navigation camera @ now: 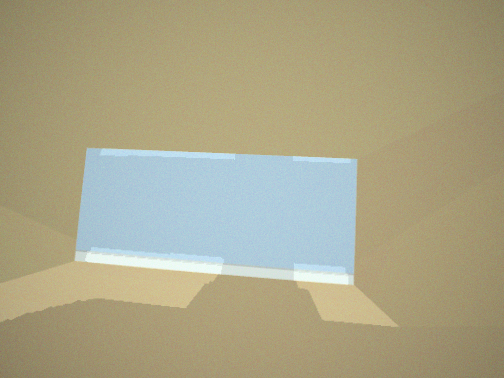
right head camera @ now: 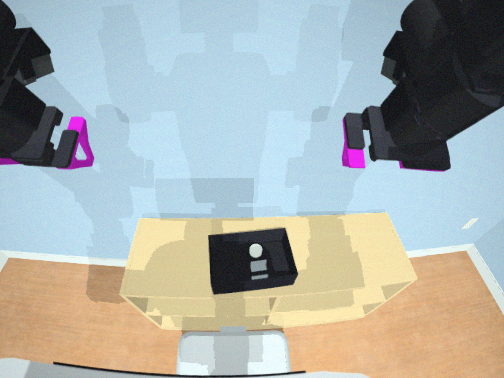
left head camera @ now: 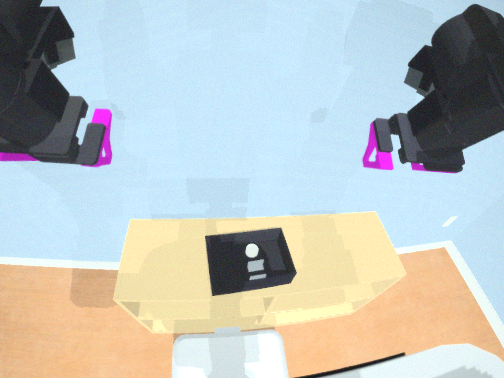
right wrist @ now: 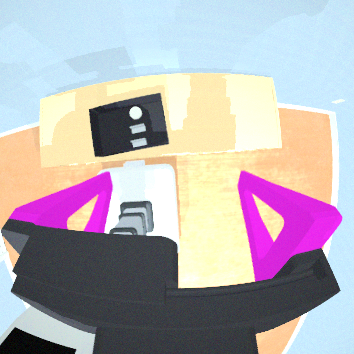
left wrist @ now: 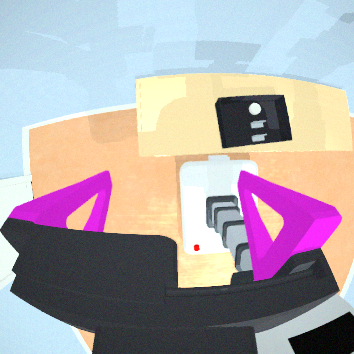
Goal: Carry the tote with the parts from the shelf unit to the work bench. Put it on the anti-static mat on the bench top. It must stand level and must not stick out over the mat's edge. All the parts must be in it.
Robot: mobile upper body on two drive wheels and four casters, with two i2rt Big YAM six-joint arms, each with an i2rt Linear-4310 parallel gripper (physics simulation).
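Frame: origin at the left arm's base, x back, y right, z up, level; metres.
Where they show: left gripper, fingertip midpoint: [right head camera: 65,160] [left head camera: 78,157] [left wrist: 174,177]; right gripper, fingertip midpoint: [right head camera: 372,162] [left head camera: 388,164] [right wrist: 174,178].
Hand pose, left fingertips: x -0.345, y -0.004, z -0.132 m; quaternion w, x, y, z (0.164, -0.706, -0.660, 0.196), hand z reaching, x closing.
Each offset is from my left fingertips to the top centre of the thing. Level surfaces: height alone.
The black open tote {dy +0.308, dx -0.157, dz -0.568 m} [left head camera: 227,265] [right head camera: 232,265] [left wrist: 235,125] [right wrist: 112,132] stands slightly turned on the top board of the pale wooden shelf unit [left head camera: 350,255] [right head camera: 340,255] [left wrist: 175,115] [right wrist: 250,115] [navigation camera: 215,100]. In it lie a round white part {dy +0.332, dx -0.220, dz -0.641 m} [left head camera: 252,250] [right head camera: 255,250] [left wrist: 255,108] [right wrist: 135,112] and two small grey parts, one {dy +0.340, dx -0.148, dz -0.625 m} [left head camera: 255,265] [right head camera: 258,265] nearer the round part. My left gripper [left head camera: 57,159] [right head camera: 42,159] [left wrist: 174,177] and right gripper [left head camera: 406,166] [right head camera: 389,165] [right wrist: 174,174] are wide open and empty, apart from the tote on either side. The bench and mat do not show.
My white base [left head camera: 230,355] [right head camera: 232,350] [left wrist: 195,175] [right wrist: 160,185] is close in front of the shelf unit. A blue wall [left head camera: 225,100] [right head camera: 215,150] [navigation camera: 215,205] is behind the unit. The navigation camera looks through a shelf opening. Wooden floor {dz -1.278 m} [left head camera: 50,310] [right head camera: 50,310] extends on both sides.
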